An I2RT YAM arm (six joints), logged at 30 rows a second.
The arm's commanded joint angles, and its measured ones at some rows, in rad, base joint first. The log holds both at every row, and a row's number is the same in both.
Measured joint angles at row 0: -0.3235, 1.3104, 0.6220, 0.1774, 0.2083, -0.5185
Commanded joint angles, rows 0 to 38: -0.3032, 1.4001, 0.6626, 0.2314, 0.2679, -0.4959; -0.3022, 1.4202, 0.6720, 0.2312, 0.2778, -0.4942; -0.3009, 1.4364, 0.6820, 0.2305, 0.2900, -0.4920; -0.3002, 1.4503, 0.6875, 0.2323, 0.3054, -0.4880; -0.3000, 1.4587, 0.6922, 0.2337, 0.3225, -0.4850; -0.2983, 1.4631, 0.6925, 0.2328, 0.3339, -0.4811; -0.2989, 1.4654, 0.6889, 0.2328, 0.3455, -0.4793; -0.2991, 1.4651, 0.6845, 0.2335, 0.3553, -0.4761; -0.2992, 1.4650, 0.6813, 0.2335, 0.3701, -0.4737; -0.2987, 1.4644, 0.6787, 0.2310, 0.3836, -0.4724; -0.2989, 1.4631, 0.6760, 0.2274, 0.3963, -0.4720; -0.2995, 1.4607, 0.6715, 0.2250, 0.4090, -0.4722; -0.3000, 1.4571, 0.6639, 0.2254, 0.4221, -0.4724; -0.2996, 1.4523, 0.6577, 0.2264, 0.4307, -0.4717; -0.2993, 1.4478, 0.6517, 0.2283, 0.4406, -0.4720; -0.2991, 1.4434, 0.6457, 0.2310, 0.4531, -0.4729; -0.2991, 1.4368, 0.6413, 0.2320, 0.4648, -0.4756; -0.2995, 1.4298, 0.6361, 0.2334, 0.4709, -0.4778; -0.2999, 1.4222, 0.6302, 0.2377, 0.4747, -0.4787; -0.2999, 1.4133, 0.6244, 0.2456, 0.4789, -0.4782; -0.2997, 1.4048, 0.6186, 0.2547, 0.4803, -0.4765; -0.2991, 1.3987, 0.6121, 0.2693, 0.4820, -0.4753; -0.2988, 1.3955, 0.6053, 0.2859, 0.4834, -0.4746; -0.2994, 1.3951, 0.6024, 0.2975, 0.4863, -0.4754; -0.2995, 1.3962, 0.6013, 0.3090, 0.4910, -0.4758; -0.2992, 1.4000, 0.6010, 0.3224, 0.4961, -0.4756; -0.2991, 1.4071, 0.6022, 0.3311, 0.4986, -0.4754; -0.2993, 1.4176, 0.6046, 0.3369, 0.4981, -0.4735; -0.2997, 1.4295, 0.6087, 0.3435, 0.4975, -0.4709; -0.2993, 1.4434, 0.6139, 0.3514, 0.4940, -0.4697; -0.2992, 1.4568, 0.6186, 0.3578, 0.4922, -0.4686; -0.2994, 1.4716, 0.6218, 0.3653, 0.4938, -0.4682; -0.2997, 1.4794, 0.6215, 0.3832, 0.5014, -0.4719; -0.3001, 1.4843, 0.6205, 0.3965, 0.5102, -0.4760; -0.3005, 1.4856, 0.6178, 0.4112, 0.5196, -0.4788; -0.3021, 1.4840, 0.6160, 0.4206, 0.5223, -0.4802; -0.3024, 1.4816, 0.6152, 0.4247, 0.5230, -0.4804; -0.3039, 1.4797, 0.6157, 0.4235, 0.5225, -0.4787; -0.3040, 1.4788, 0.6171, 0.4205, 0.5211, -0.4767
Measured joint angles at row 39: -0.3038, 1.4833, 0.6067, 0.3440, 0.4957, -0.4870
